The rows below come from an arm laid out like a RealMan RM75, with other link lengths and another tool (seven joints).
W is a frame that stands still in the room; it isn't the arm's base.
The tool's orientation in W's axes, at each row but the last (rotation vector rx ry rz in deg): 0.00, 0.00, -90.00; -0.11, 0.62, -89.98; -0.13, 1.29, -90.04; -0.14, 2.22, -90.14; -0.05, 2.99, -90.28; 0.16, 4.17, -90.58; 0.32, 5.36, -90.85; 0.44, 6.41, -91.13; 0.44, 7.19, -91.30; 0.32, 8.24, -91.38
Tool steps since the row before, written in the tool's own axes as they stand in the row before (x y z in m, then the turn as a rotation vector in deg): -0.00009, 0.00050, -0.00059, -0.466, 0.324, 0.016; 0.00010, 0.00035, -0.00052, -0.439, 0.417, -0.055; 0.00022, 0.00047, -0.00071, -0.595, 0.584, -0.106; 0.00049, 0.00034, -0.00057, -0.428, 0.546, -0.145; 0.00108, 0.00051, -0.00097, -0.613, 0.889, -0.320; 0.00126, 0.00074, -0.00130, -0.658, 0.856, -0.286; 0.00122, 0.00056, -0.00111, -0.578, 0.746, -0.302; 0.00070, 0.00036, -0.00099, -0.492, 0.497, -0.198; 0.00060, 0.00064, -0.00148, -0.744, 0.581, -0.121; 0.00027, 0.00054, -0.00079, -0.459, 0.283, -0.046
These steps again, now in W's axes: 0.00050, 0.00009, -0.00059, 0.324, 0.466, 0.016; 0.00035, -0.00010, -0.00052, 0.416, 0.439, -0.056; 0.00046, -0.00021, -0.00072, 0.583, 0.596, -0.108; 0.00032, -0.00048, -0.00059, 0.543, 0.430, -0.149; 0.00047, -0.00105, -0.00102, 0.881, 0.619, -0.330; 0.00067, -0.00120, -0.00139, 0.850, 0.663, -0.292; 0.00048, -0.00115, -0.00121, 0.738, 0.585, -0.307; 0.00028, -0.00063, -0.00106, 0.495, 0.496, -0.193; 0.00051, -0.00049, -0.00157, 0.591, 0.739, -0.102; 0.00046, -0.00021, -0.00086, 0.292, 0.455, -0.028
